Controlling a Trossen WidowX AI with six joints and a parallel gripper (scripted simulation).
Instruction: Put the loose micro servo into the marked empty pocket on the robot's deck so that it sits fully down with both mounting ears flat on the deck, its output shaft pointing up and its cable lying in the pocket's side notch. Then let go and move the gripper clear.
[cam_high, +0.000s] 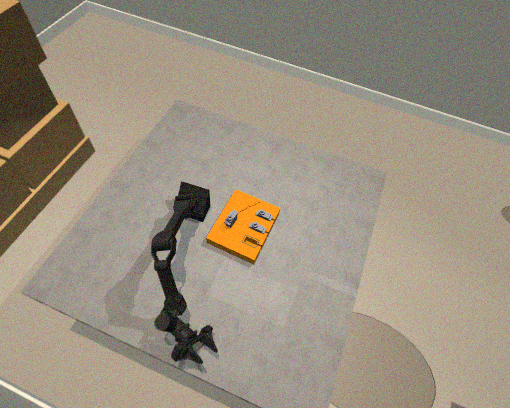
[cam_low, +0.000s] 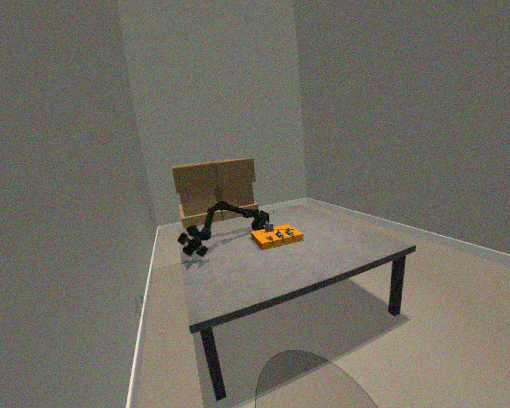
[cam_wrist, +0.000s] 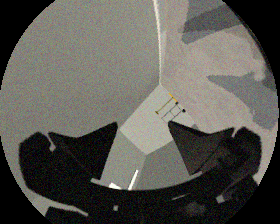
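Now: gripper tip 22 cm past the orange deck, 57 cm to the right of it and 10 cm above it.
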